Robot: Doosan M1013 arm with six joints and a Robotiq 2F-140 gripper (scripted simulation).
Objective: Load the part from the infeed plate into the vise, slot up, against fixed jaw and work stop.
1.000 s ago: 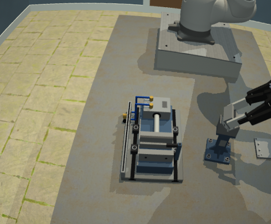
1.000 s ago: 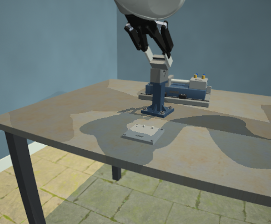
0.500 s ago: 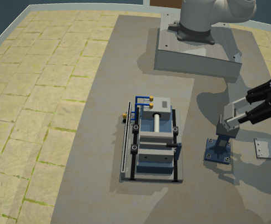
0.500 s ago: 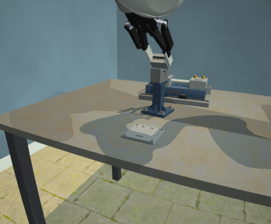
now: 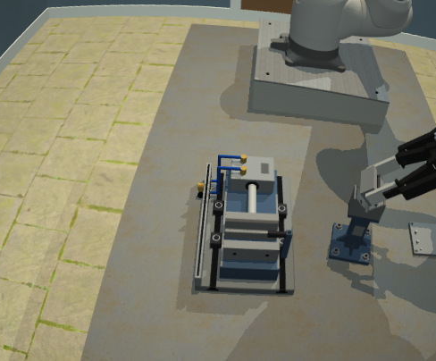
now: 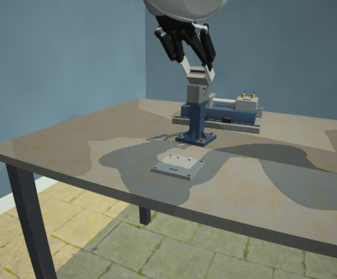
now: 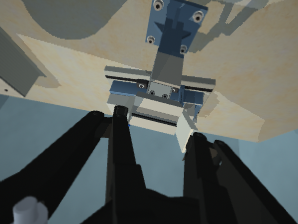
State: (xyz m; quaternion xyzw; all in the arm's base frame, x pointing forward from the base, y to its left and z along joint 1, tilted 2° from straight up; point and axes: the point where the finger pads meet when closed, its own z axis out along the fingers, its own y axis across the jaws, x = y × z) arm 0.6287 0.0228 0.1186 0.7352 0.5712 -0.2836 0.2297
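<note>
Right now the part is 10 mm to the right of my hand and 10 mm below it. Round my hand: work stop: 190 mm to the right, 110 mm below, 40 mm ahead; then moving jaw: 230 mm to the right, 120 mm below; then blue pedestal: 140 mm below, 10 mm to the right.
</note>
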